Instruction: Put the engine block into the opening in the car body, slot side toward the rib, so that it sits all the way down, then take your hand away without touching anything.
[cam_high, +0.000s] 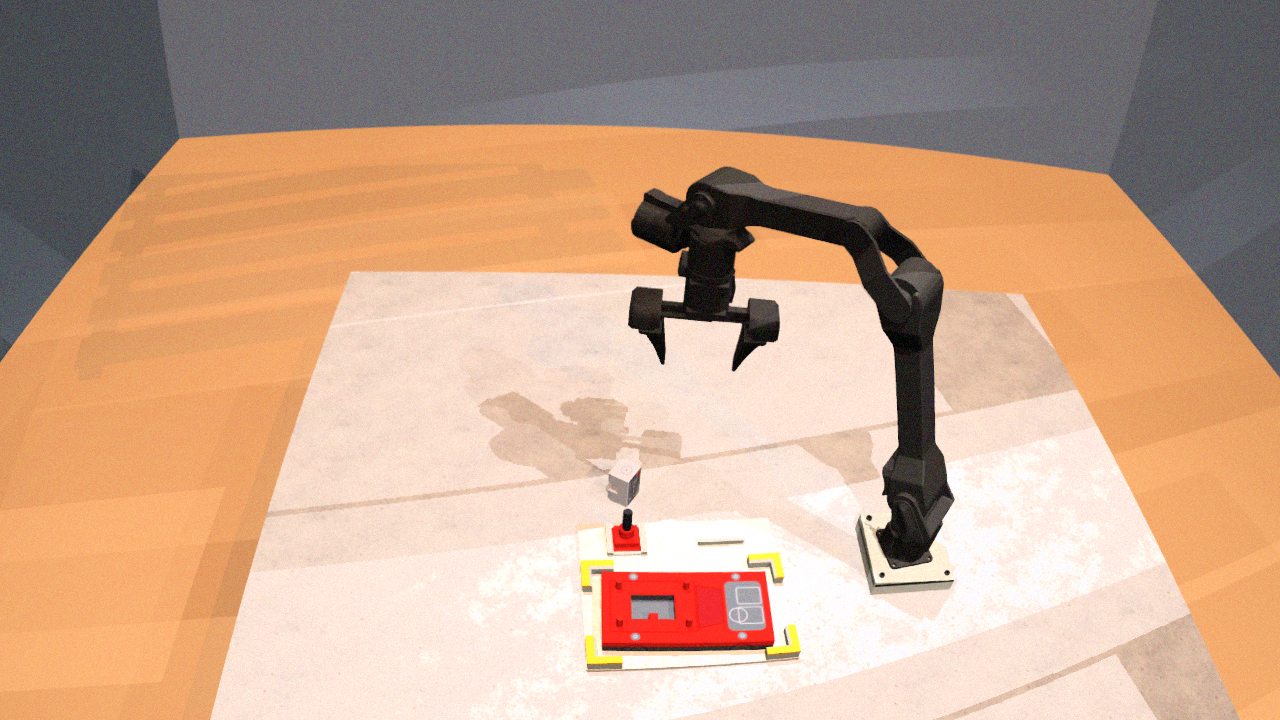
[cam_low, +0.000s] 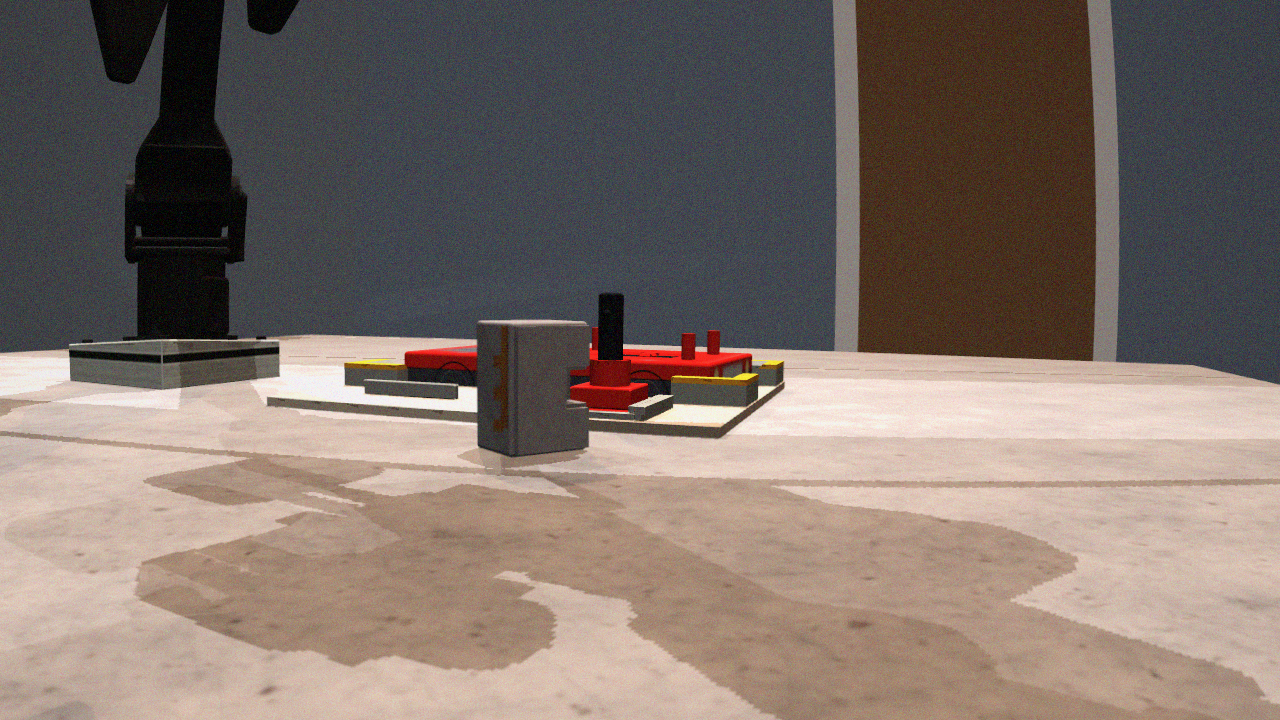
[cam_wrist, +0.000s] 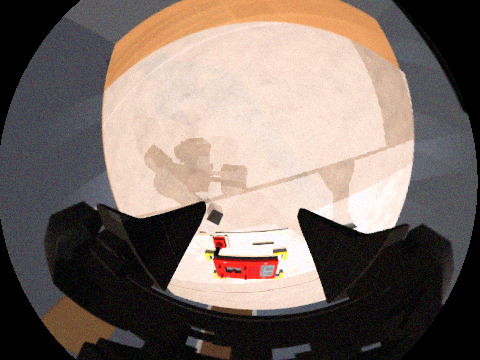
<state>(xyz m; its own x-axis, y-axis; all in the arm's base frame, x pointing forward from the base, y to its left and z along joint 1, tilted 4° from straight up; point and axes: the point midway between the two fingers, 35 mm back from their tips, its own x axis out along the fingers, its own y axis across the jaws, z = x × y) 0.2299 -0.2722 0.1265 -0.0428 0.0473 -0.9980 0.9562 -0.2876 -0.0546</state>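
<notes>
My gripper tip is now 11 cm short of the grey-white engine block, 8 cm to the right of it and 12 cm above it.
</notes>
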